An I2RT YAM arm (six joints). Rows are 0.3 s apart.
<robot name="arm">
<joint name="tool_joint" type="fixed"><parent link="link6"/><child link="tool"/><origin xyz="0 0 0" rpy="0 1.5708 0"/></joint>
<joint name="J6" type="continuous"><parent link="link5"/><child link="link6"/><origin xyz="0.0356 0 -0.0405"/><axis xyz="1 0 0"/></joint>
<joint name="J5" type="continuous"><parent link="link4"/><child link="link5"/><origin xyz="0.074 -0.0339 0.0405"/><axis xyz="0 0 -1"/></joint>
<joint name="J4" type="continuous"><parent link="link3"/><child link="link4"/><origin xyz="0.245 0.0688 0.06"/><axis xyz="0 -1 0"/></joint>
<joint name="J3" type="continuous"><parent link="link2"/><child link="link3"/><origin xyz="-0.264 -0.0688 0"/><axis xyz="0 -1 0"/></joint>
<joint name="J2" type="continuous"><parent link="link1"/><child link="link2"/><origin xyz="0.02 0.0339 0.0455"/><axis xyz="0 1 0"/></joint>
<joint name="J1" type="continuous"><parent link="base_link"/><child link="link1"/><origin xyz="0 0 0.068"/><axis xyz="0 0 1"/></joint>
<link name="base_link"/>
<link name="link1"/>
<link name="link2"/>
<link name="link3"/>
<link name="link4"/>
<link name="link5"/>
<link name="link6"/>
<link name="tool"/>
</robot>
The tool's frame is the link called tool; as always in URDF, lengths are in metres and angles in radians. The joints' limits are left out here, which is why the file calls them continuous.
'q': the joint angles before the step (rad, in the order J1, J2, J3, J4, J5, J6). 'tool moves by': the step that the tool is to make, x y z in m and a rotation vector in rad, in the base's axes. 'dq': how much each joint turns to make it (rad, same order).
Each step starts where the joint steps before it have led.
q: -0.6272, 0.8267, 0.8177, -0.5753, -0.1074, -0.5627
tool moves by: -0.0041, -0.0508, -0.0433, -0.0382, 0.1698, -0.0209
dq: -0.2227, 0.1578, -0.0723, 0.0951, -0.0737, -0.2379
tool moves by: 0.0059, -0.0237, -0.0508, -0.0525, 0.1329, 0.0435
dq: -0.0443, 0.1534, -0.1059, 0.1872, 0.0291, -0.1611
